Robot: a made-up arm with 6 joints. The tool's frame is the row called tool.
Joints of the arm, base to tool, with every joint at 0 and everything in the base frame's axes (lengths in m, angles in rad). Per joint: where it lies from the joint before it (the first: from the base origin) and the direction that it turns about. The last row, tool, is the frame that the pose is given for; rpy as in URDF.
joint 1: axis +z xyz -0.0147 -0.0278 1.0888
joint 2: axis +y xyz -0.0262 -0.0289 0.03
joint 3: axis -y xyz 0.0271 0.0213 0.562
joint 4: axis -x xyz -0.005 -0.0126 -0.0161
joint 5: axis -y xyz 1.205 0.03 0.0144
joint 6: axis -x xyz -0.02 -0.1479 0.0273
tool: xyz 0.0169 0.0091 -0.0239 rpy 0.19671 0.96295 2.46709
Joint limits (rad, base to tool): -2.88..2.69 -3..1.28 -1.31..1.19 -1.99..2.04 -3..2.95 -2.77..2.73
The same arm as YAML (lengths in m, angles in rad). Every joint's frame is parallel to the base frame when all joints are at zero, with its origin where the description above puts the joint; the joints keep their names.
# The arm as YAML. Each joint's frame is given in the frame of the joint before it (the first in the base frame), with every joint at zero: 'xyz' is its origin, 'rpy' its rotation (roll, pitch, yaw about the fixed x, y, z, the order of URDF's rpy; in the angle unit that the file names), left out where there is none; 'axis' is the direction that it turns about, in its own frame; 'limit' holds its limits. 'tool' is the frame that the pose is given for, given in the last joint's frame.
units:
  length: m
  angle: rad
joints:
  - name: joint 1
    type: revolute
    origin:
      xyz: [-0.0147, -0.0278, 1.0888]
    axis: [0.0, 0.0, 1.0]
    limit:
      lower: -2.88
      upper: 2.69
  - name: joint 2
    type: revolute
    origin:
      xyz: [-0.0262, -0.0289, 0.03]
    axis: [0.0, 1.0, 0.0]
    limit:
      lower: -3.0
      upper: 1.28
  - name: joint 3
    type: revolute
    origin:
      xyz: [0.0271, 0.0213, 0.562]
    axis: [0.0, -1.0, 0.0]
    limit:
      lower: -1.31
      upper: 1.19
  - name: joint 4
    type: revolute
    origin:
      xyz: [-0.005, -0.0126, -0.0161]
    axis: [-1.0, 0.0, 0.0]
    limit:
      lower: -1.99
      upper: 2.04
  - name: joint 5
    type: revolute
    origin:
      xyz: [1.205, 0.03, 0.0144]
    axis: [0.0, -1.0, 0.0]
    limit:
      lower: -3.0
      upper: 2.95
  - name: joint 6
    type: revolute
    origin:
      xyz: [-0.02, -0.1479, 0.0273]
    axis: [-1.0, 0.0, 0.0]
    limit:
      lower: -2.77
      upper: 2.73
tool:
  origin:
    xyz: [0.0169, 0.0091, -0.0239]
    rpy: [0.1967, 0.9629, 2.4671]

